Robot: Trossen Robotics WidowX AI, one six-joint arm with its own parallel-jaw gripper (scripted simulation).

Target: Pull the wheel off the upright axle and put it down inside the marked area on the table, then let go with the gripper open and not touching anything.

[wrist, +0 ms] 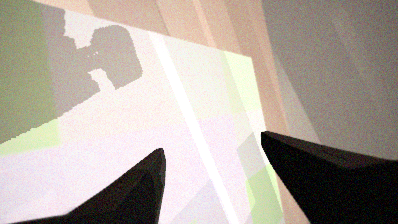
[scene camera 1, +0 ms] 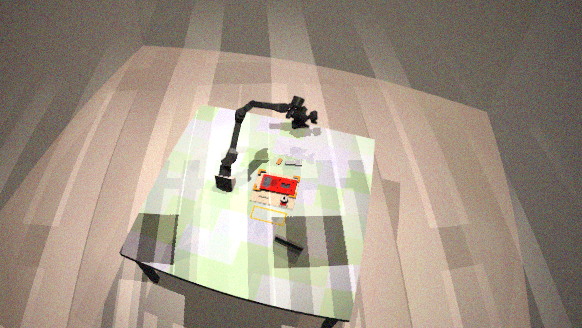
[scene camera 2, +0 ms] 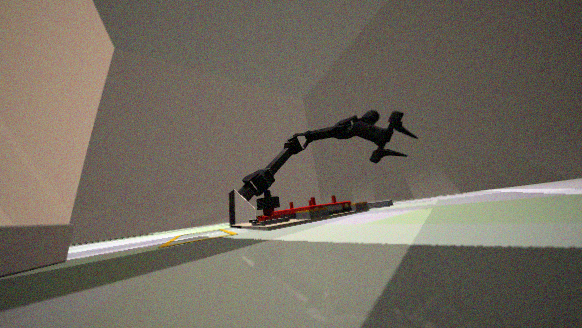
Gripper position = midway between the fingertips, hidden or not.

Note:
The gripper (scene camera 2: 412,147) is open, holding nothing.
The gripper also shows in the wrist view (wrist: 212,146).

